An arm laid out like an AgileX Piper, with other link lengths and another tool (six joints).
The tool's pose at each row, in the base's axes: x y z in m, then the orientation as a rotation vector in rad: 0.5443 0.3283 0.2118 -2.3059 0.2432 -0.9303; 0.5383 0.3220 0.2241 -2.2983 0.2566 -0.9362; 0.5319 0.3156 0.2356 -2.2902 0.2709 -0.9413; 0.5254 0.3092 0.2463 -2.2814 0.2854 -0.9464; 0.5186 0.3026 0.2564 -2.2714 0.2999 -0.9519; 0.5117 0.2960 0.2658 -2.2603 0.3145 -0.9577; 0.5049 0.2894 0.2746 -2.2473 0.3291 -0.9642; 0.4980 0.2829 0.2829 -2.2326 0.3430 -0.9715; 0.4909 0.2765 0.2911 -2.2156 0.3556 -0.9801; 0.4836 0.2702 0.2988 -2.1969 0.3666 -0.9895; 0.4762 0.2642 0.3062 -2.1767 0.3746 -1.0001; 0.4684 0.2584 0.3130 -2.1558 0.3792 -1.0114; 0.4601 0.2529 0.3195 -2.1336 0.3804 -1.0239; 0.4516 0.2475 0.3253 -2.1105 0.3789 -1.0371
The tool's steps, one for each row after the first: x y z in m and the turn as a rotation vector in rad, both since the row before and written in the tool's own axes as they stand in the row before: 0.0049 -0.0030 -0.0139 0.0011 0.0089 0.0090; 0.0043 -0.0026 -0.0137 0.0013 0.0087 0.0100; 0.0039 -0.0021 -0.0133 0.0017 0.0089 0.0104; 0.0035 -0.0017 -0.0133 0.0026 0.0095 0.0106; 0.0032 -0.0013 -0.0130 0.0034 0.0100 0.0110; 0.0030 -0.0010 -0.0125 0.0049 0.0109 0.0114; 0.0028 -0.0008 -0.0123 0.0064 0.0116 0.0112; 0.0027 -0.0009 -0.0123 0.0085 0.0127 0.0108; 0.0023 -0.0008 -0.0121 0.0104 0.0132 0.0101; 0.0021 -0.0010 -0.0118 0.0125 0.0136 0.0084; 0.0016 -0.0009 -0.0117 0.0143 0.0134 0.0063; 0.0011 -0.0011 -0.0118 0.0165 0.0136 0.0042; 0.0007 -0.0008 -0.0116 0.0181 0.0136 0.0026
